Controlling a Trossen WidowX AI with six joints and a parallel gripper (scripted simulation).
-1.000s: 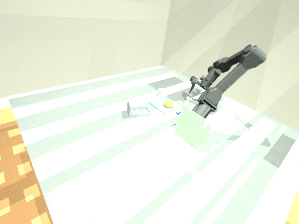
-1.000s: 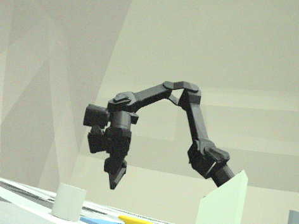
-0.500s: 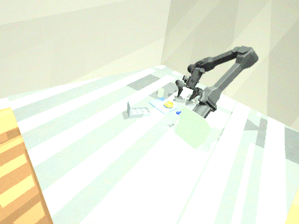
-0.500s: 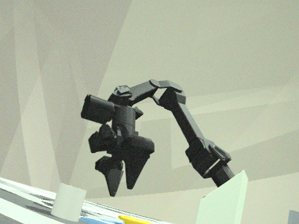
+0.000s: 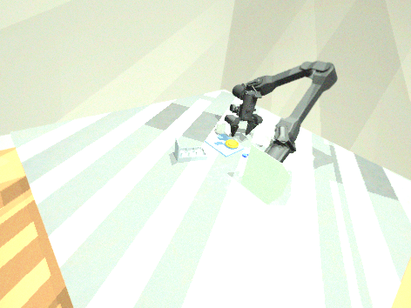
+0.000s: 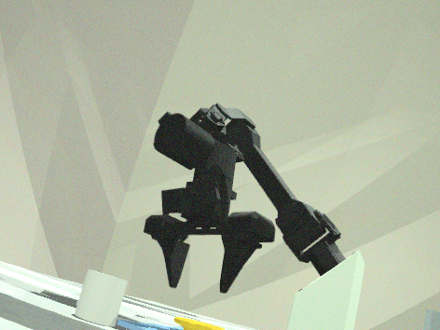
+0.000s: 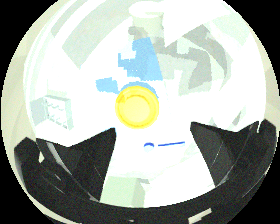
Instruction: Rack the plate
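The yellow plate lies 10 mm ahead of my gripper tip, 20 mm to the left of it and 50 mm below it. From my gripper tip the other things lie so: white cylinder: 150 mm ahead, 30 mm to the right, 40 mm below; blue spoon: 80 mm behind, 60 mm below; light blue mat: 40 mm ahead, 40 mm to the left, 60 mm below.
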